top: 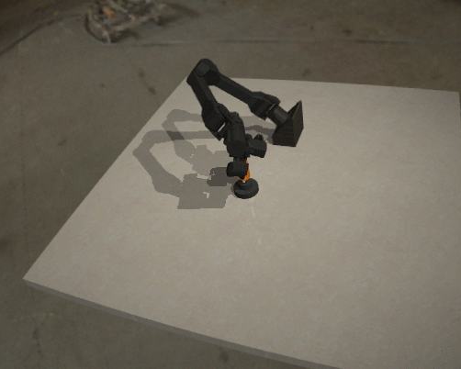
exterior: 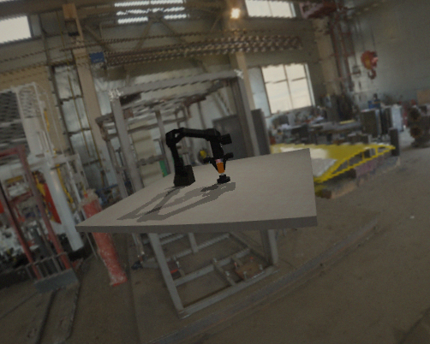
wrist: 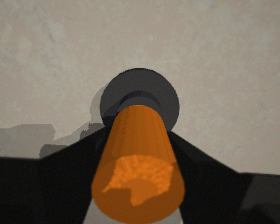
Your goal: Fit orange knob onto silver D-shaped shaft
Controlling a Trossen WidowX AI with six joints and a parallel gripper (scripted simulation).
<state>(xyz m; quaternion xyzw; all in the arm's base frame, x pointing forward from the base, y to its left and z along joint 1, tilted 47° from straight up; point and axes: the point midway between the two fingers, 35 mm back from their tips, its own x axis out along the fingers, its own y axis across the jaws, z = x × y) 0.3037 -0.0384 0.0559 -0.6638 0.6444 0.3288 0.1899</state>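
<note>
The orange knob is 30 mm above my gripper tip. Also, from my gripper tip: round pedestal (40 mm below).
</note>
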